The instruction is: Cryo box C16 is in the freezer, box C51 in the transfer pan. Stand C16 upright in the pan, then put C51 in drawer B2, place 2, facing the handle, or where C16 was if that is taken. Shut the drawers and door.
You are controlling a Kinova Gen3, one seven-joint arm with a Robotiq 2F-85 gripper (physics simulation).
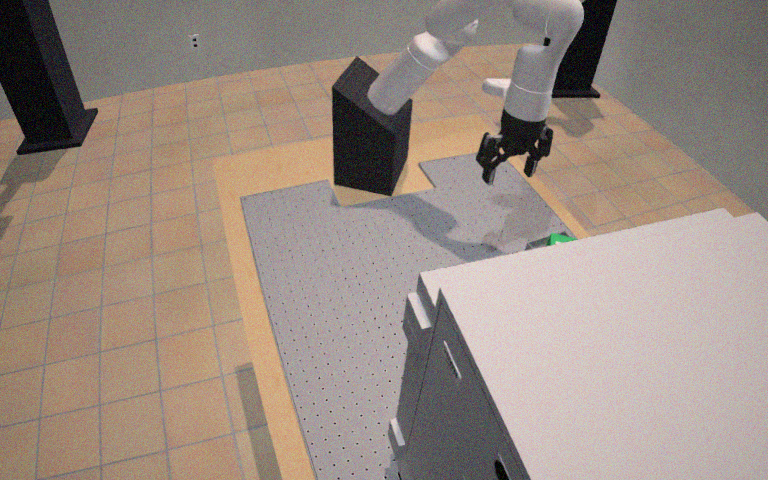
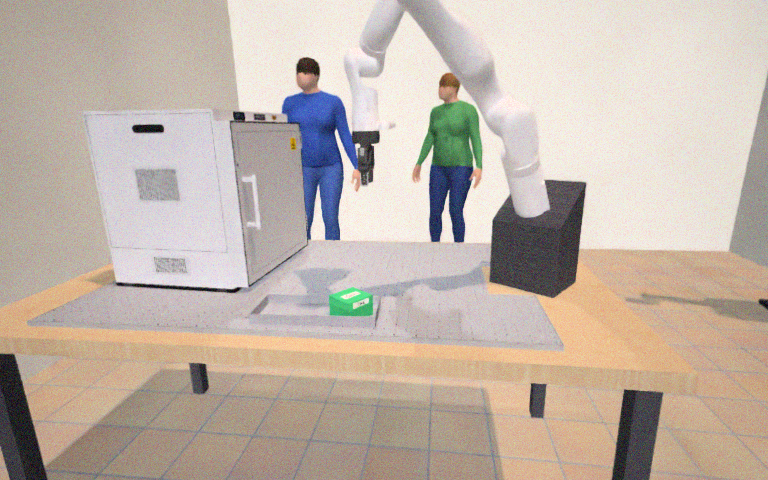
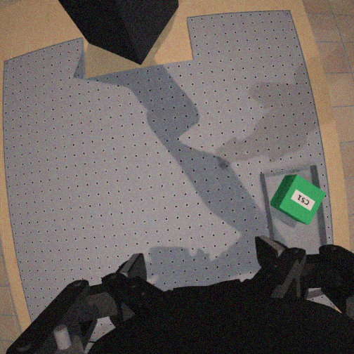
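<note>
The green box C51 [image 1: 560, 239] [image 2: 351, 302] [image 3: 300, 199] sits in the grey transfer pan [image 2: 314, 320] [image 3: 266, 205], near one end, with a white label on its top. The white freezer [image 1: 611, 316] [image 2: 164, 209] stands on the table, and its grey door [image 2: 271, 198] with a white handle [image 2: 252, 202] is shut. Box C16 and the drawers do not show. My gripper [image 1: 509, 176] [image 2: 365, 182] [image 3: 200, 257] is open and empty. It points down, high above the perforated plate, apart from the pan and the freezer.
The perforated grey plate [image 1: 328, 294] [image 2: 498, 322] [image 3: 100, 175] lies on the wooden table [image 1: 254, 367] [image 2: 617, 333]. The arm's black base block [image 1: 368, 135] [image 2: 532, 243] [image 3: 125, 25] stands at the table's edge. Two people [image 2: 320, 135] [image 2: 453, 141] stand behind the table.
</note>
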